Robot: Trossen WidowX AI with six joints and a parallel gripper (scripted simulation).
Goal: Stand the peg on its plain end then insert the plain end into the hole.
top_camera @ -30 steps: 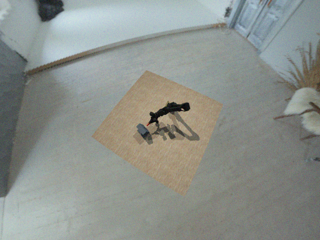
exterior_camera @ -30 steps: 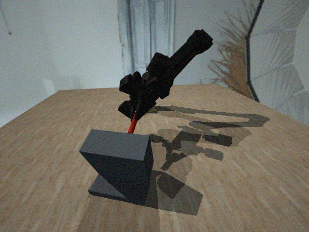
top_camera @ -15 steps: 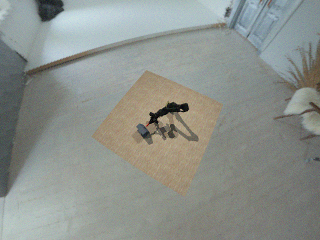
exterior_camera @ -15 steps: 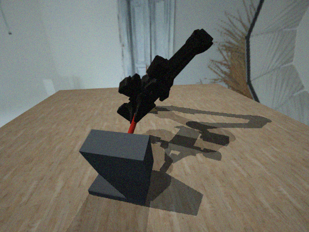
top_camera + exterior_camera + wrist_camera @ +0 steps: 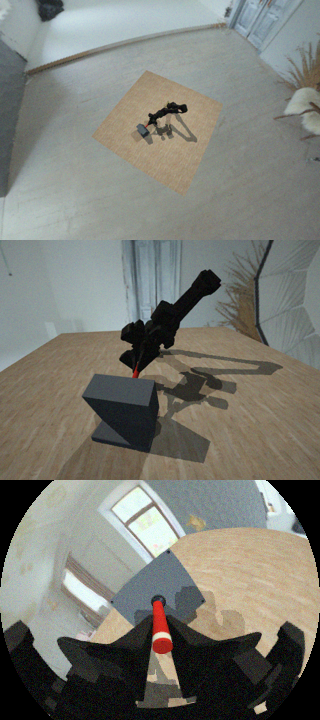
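My gripper tip is now 7 cm short of the sloped panel, 3 cm to the left of it and 3 cm above it. Round my gripper tip: flat grey base 10 cm ahead, 4 cm to the right, 10 cm below; red peg 1 cm behind, 1 cm to the left.
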